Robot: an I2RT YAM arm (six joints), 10 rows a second.
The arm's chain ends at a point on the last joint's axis. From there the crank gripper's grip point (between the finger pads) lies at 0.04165 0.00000 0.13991 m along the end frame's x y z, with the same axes.
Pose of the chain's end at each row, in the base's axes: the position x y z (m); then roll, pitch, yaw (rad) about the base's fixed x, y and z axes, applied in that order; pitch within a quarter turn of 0, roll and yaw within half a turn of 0:
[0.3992 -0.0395 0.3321 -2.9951 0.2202 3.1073]
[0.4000 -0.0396 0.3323 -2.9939 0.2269 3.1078]
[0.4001 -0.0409 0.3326 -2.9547 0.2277 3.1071]
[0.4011 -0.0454 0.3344 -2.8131 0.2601 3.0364]
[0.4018 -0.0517 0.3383 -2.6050 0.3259 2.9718]
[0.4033 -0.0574 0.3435 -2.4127 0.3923 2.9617]
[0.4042 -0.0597 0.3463 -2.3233 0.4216 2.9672]
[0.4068 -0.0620 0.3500 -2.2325 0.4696 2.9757]
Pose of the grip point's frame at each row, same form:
[0.3881 -0.0596 0.1879 -2.9951 0.2202 3.1073]
[0.3899 -0.0599 0.1881 -2.9939 0.2269 3.1078]
[0.3897 -0.0666 0.1893 -2.9547 0.2277 3.1071]
[0.3902 -0.0896 0.1957 -2.8131 0.2601 3.0364]
[0.3888 -0.1220 0.2110 -2.6050 0.3259 2.9718]
[0.3880 -0.1493 0.2311 -2.4127 0.3923 2.9617]
[0.3876 -0.1605 0.2420 -2.3233 0.4216 2.9672]
[0.3903 -0.1712 0.2545 -2.2325 0.4696 2.9757]

